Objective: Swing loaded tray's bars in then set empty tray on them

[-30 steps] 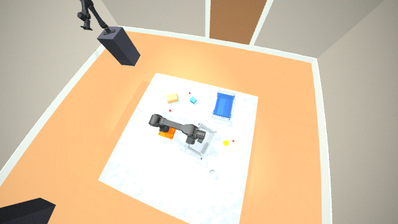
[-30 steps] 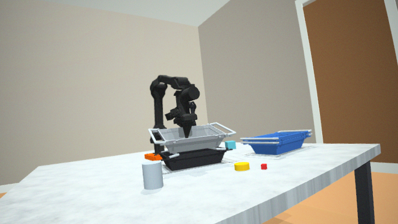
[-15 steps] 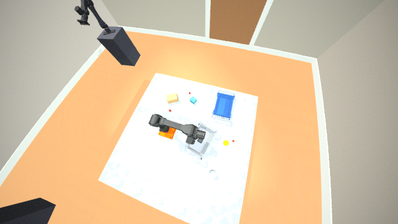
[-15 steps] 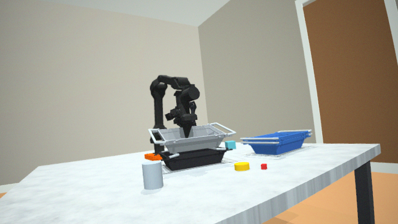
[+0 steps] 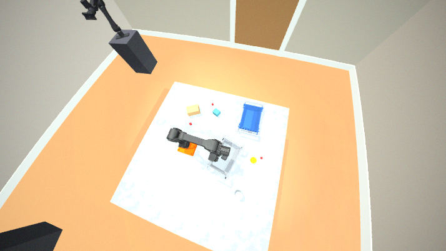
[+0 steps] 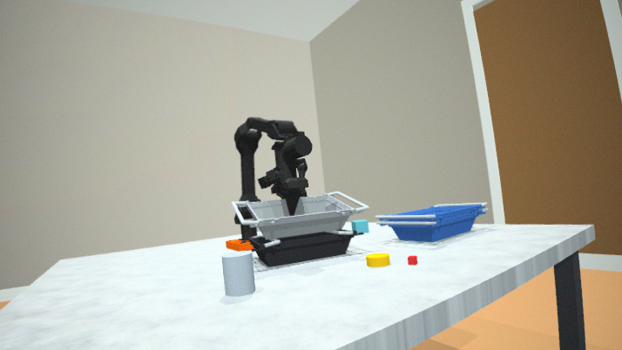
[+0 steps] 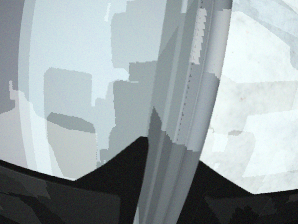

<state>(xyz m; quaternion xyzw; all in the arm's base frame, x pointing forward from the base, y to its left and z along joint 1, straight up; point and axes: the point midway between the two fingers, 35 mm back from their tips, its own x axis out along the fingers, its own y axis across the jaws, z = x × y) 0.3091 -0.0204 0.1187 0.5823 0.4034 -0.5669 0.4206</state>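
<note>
Right now the grey tray is 7 cm ahead of my gripper tip, 2 cm to the right of it and 1 cm above it. Also, from my gripper tip: cyan cube: 11 cm behind, 39 cm to the left, 9 cm below; grey cylinder: 22 cm ahead, 28 cm to the right, 7 cm below; yellow disc: 30 cm ahead, 10 cm below.
</note>
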